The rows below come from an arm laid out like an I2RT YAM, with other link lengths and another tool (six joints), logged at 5 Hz.
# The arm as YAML. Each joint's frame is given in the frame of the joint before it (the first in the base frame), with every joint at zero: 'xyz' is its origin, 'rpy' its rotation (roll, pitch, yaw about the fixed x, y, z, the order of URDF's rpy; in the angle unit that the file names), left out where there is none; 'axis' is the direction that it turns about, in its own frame. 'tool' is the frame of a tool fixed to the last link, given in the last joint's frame.
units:
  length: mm
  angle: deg
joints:
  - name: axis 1
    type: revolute
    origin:
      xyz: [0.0, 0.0, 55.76]
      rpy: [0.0, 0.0, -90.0]
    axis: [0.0, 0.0, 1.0]
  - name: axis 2
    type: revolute
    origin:
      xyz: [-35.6, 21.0, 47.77]
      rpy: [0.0, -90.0, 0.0]
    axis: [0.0, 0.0, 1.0]
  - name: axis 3
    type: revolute
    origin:
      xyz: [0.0, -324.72, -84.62]
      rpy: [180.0, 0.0, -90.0]
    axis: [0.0, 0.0, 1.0]
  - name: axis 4
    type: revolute
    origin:
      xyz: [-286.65, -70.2, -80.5]
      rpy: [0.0, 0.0, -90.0]
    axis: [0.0, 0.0, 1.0]
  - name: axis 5
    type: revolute
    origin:
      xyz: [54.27, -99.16, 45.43]
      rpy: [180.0, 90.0, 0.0]
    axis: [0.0, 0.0, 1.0]
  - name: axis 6
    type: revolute
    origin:
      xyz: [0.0, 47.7, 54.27]
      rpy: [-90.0, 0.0, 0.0]
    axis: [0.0, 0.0, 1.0]
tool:
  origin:
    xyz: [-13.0, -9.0, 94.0]
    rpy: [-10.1, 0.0, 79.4]
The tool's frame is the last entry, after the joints.
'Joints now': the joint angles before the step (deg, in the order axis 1, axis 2, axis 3, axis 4, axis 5, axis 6). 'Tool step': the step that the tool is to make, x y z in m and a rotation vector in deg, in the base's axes. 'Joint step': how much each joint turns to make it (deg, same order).
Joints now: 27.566, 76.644, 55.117, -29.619, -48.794, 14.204
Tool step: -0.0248, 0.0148, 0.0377, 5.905, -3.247, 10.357
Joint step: 2.036, -1.201, 4.149, -5.207, -8.063, -6.936
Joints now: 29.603, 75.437, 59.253, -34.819, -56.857, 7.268
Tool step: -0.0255, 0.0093, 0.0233, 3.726, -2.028, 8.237
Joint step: 2.373, -0.572, 3.134, -5.648, -5.323, -6.482
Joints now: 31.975, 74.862, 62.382, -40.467, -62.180, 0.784
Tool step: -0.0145, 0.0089, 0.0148, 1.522, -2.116, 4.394
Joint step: 2.424, -0.111, 2.474, -2.916, -1.276, -3.299
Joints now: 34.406, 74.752, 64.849, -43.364, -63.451, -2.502
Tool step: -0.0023, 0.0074, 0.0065, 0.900, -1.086, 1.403
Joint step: 1.240, 0.351, 1.020, 0.614, -0.189, -0.136
